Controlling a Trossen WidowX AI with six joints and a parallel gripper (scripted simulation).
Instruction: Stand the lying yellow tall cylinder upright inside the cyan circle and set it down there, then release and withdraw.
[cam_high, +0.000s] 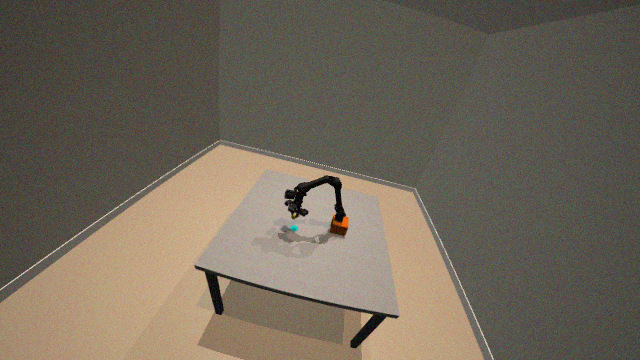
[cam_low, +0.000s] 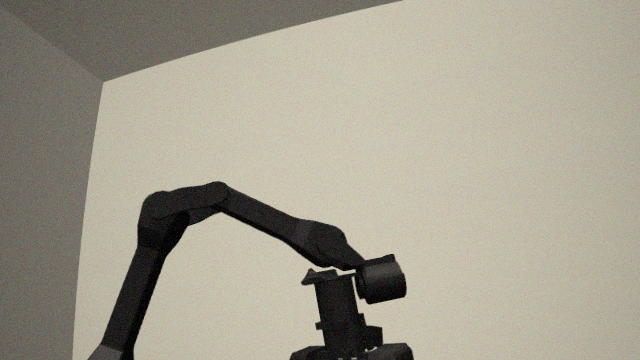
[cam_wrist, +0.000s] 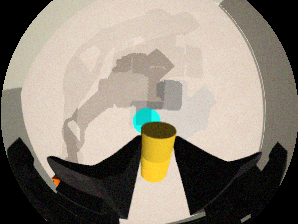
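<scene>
Right now my gripper tip is 13 cm above the cyan circle, 2 cm past it and 1 cm to the left of it. The rest, counted from my gripper tip: yellow tall cylinder: 2 cm to the right, 1 cm below, 1 cm behind.
</scene>
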